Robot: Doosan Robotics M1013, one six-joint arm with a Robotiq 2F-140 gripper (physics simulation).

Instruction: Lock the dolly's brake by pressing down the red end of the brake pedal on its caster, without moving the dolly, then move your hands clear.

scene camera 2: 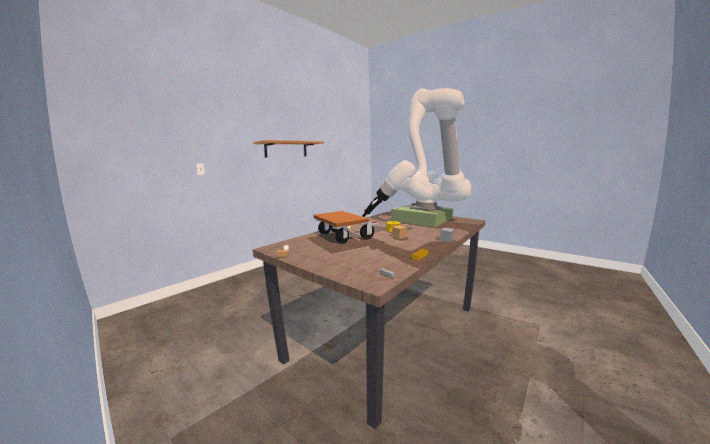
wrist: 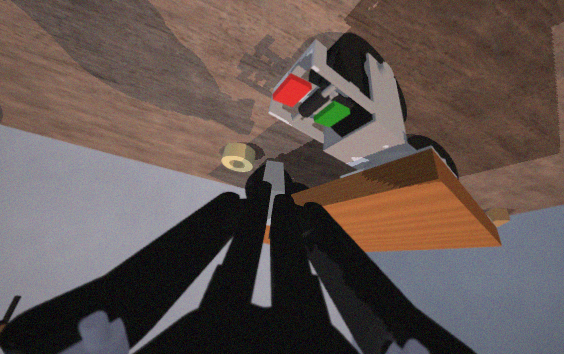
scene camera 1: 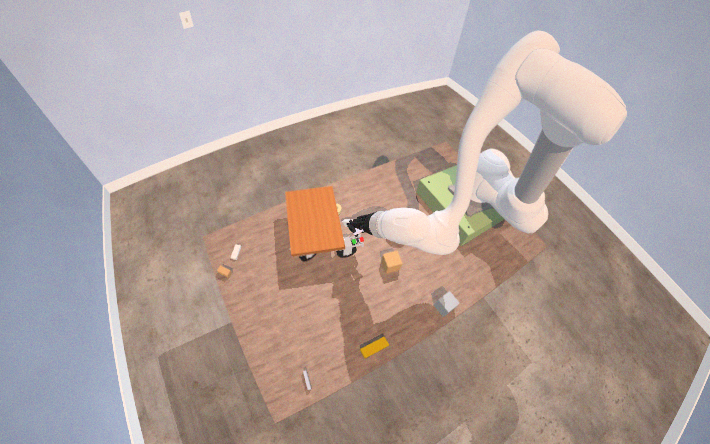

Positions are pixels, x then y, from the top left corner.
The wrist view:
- my gripper: 273,174
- pale yellow ring: 240,157
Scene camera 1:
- orange deck: 314,227
